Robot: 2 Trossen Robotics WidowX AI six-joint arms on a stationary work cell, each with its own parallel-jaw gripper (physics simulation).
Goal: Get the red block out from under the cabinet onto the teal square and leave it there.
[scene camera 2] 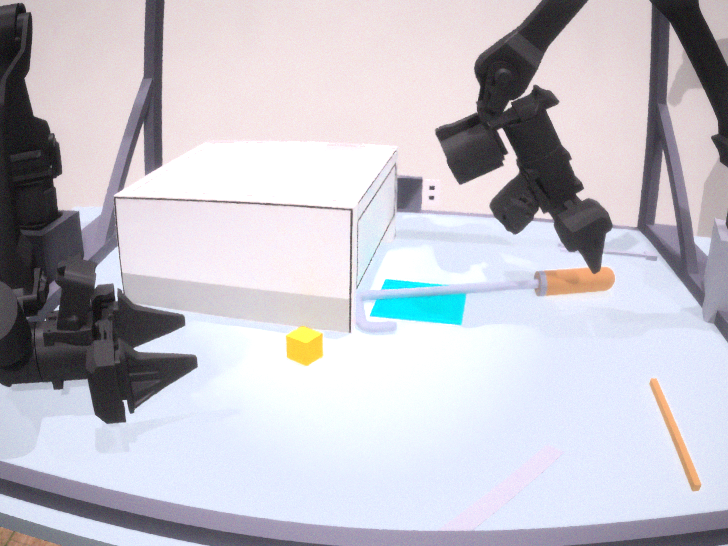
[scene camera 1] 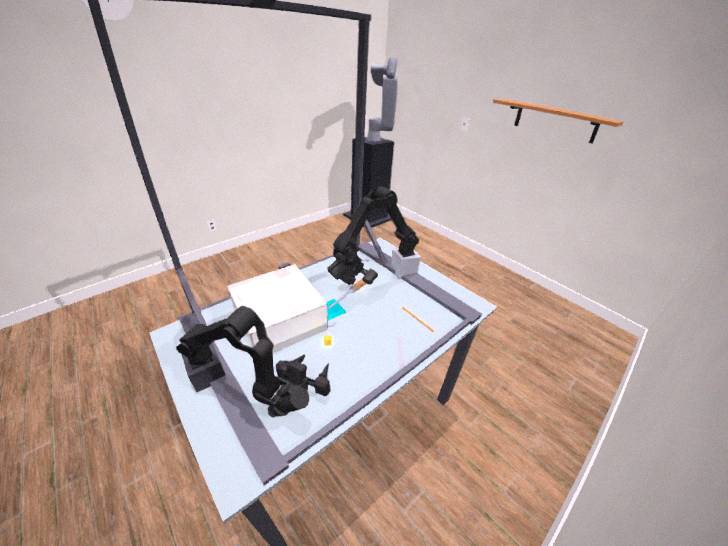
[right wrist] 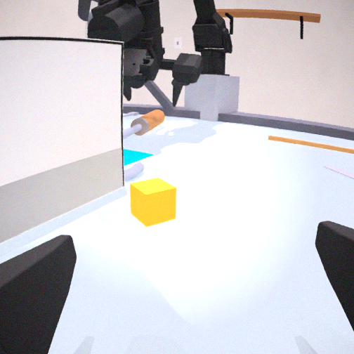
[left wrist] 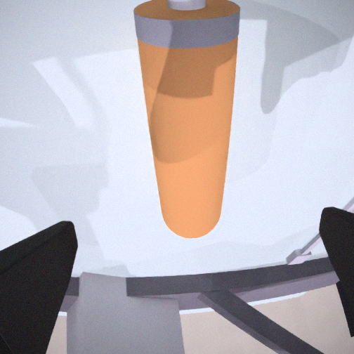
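Where they show: left gripper, fingertip midpoint: (scene camera 2: 583, 254) (scene camera 1: 361, 277); right gripper, fingertip midpoint: (scene camera 2: 190, 339) (scene camera 1: 316, 359); left arm's base, origin of the base link: (scene camera 1: 406, 252); right arm's base, origin of the base link: (scene camera 2: 35, 221) (scene camera 1: 200, 358).
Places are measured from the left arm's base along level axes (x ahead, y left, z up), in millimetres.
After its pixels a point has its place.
The red block does not show in any view. The white cabinet (scene camera 1: 276, 296) {x 619, y 172, z 22 mm} (scene camera 2: 235, 246) {x 570, y 294, z -28 mm} (right wrist: 60, 100) stands left of the teal square (scene camera 1: 335, 310) {x 395, y 168, z -113 mm} (scene camera 2: 423, 309) {x 404, y 176, z -113 mm} (right wrist: 134, 157). A grey hook tool (scene camera 2: 446, 289) {x 390, y 141, z -100 mm} lies across the square, its bent end at the cabinet's near right corner. Its orange handle (scene camera 2: 576, 281) {x 242, y 65, z -90 mm} (left wrist: 192, 125) (right wrist: 151, 121) points right. My left gripper (left wrist: 200, 229) (right wrist: 151, 102) is open and empty above the handle's end, fingers apart on either side in the left wrist view. My right gripper (scene camera 1: 315, 362) {x 530, y 426, z -65 mm} (scene camera 2: 189, 339) {x 530, y 426, z -65 mm} (right wrist: 197, 243) is open and empty, left of the yellow cube.
A yellow cube (scene camera 1: 327, 340) {x 471, y 336, z -89 mm} (scene camera 2: 304, 346) {x 460, y 341, z -92 mm} (right wrist: 153, 202) sits on the table in front of the cabinet. A thin orange stick (scene camera 1: 418, 319) {x 90, y 324, z -107 mm} (scene camera 2: 675, 433) {x 89, y 329, z -106 mm} (right wrist: 310, 144) and a pale pink strip (scene camera 1: 400, 351) {x 228, y 447, z -112 mm} (scene camera 2: 505, 487) {x 229, y 442, z -112 mm} lie toward the front right. Dark frame rails edge the table.
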